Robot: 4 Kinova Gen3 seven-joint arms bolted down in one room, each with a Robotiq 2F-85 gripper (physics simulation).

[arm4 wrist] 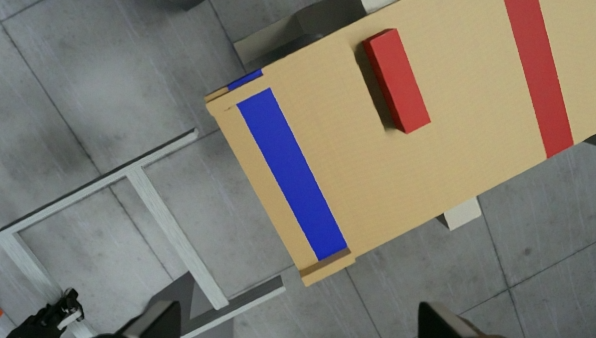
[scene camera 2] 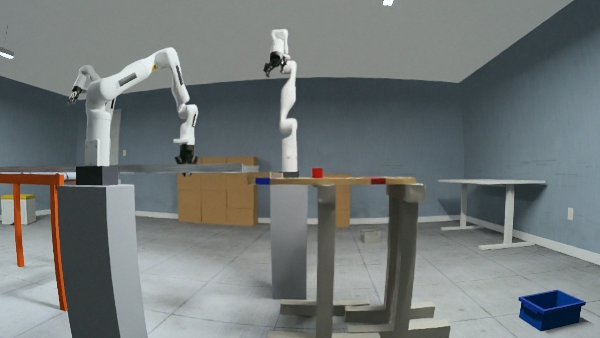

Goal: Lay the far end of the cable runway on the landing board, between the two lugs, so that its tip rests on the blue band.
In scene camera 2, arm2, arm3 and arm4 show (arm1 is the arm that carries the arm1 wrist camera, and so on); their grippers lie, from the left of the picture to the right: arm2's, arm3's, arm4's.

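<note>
The pale grey cable runway [arm4 wrist: 172,231] [scene camera 2: 220,168] comes in from the left. Its far end is free, with a gap to the landing board [arm4 wrist: 380,220] [scene camera 2: 295,180] in the arm4 wrist view. The blue band [arm4 wrist: 292,175] crosses the board near its left edge, between the near lug [arm4 wrist: 325,270] and the far lug [arm4 wrist: 217,95]. Arm3's gripper [arm4 wrist: 71,304] [scene camera 2: 186,167] is at the runway, apparently shut on it; its fingertips are partly hidden. Arm4's gripper [arm4 wrist: 300,320] [scene camera 2: 274,70] is open above the board. Arm2's gripper [scene camera 2: 73,98] is raised at the left, too small to judge. Arm1's gripper does not show.
A red block [arm4 wrist: 397,82] [scene camera 2: 317,172] stands on the board, left of a red band [arm4 wrist: 540,75] [scene camera 2: 378,181]. An orange trestle [scene camera 2: 31,178] stands at the left. Cardboard boxes [scene camera 2: 215,200], a white table [scene camera 2: 492,181] and a blue bin [scene camera 2: 550,312] stand farther off.
</note>
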